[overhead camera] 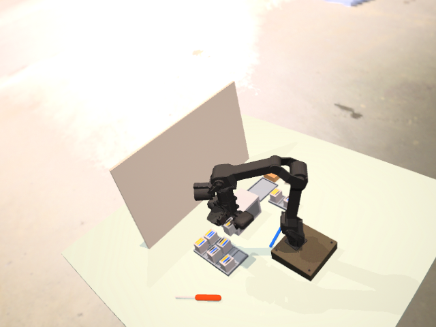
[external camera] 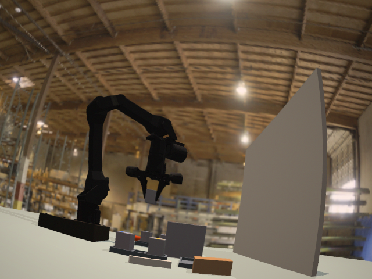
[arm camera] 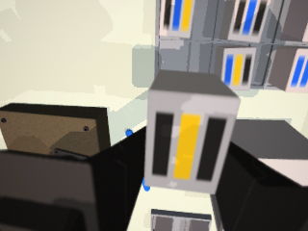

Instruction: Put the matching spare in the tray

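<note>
My gripper tip is now 310 mm to the left of the grey tray, 210 mm short of it and 160 mm above it. The rest, counted from my gripper tip: mounted unit 140 mm ahead, 120 mm to the right, 120 mm below; then blue marker 170 mm to the right, 160 mm below, 40 mm behind; then beige panel 370 mm ahead, 90 mm to the right, 60 mm above.
</note>
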